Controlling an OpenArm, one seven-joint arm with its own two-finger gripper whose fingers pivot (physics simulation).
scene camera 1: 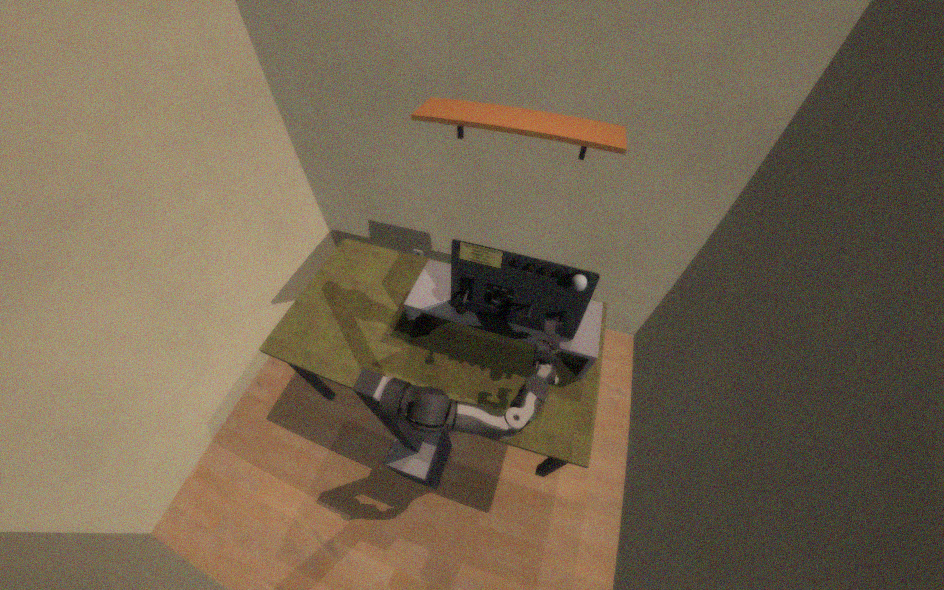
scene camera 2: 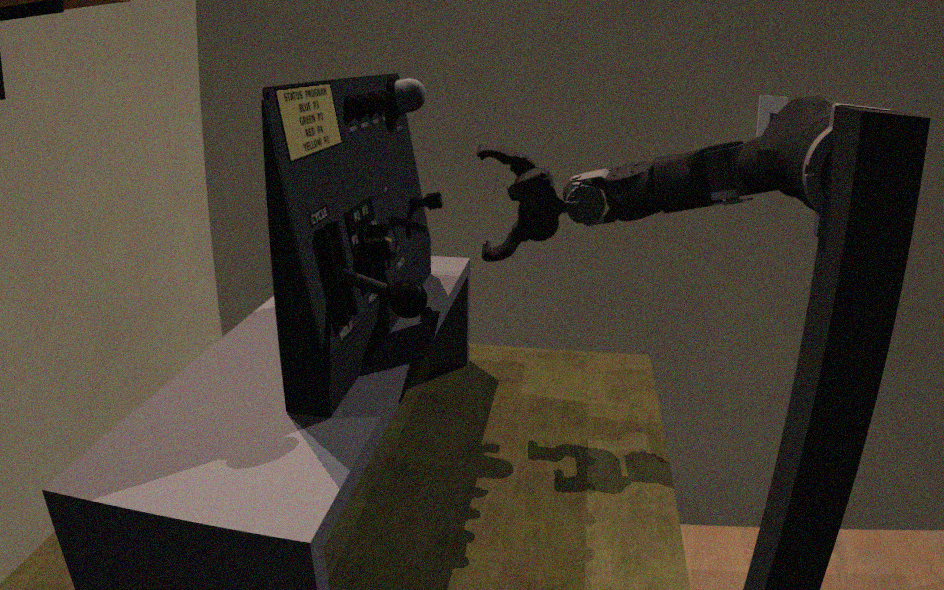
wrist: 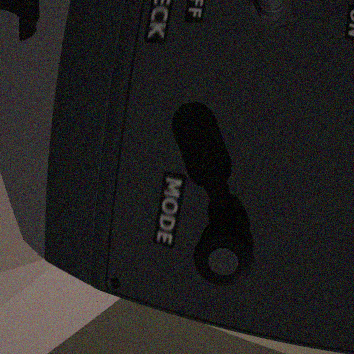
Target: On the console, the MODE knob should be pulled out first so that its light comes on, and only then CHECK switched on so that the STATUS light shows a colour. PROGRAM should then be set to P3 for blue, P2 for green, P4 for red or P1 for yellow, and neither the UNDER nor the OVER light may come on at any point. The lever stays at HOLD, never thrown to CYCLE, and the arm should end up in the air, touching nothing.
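Observation:
My gripper (scene camera 1: 549, 333) (scene camera 2: 485, 201) is open and empty in the air, facing the right part of the dark console (scene camera 1: 529, 278) (scene camera 2: 368, 156). The MODE knob (scene camera 2: 433, 200) (wrist: 223, 261) stands out from the panel, apart from the fingers; its dark shadow lies beside it in the wrist view. Part of the CHECK switch (wrist: 272, 4) shows at the wrist view's top edge, near OFF. The PROGRAM knob (scene camera 1: 497, 297) (scene camera 2: 379, 240) is dim; its setting cannot be read. The lever's ball (scene camera 2: 407, 299) hangs low, toward HOLD. The STATUS light (scene camera 1: 579, 281) (scene camera 2: 410, 94) is whitish, without colour. The small lights (scene camera 2: 365, 107) look dark.
The console stands on a pale riser (scene camera 1: 430, 278) (scene camera 2: 208, 396) on the green table (scene camera 1: 313, 327) (scene camera 2: 577, 389). A yellow colour chart (scene camera 1: 480, 255) (scene camera 2: 309, 121) is at its upper left. An orange shelf (scene camera 1: 522, 121) is on the wall above.

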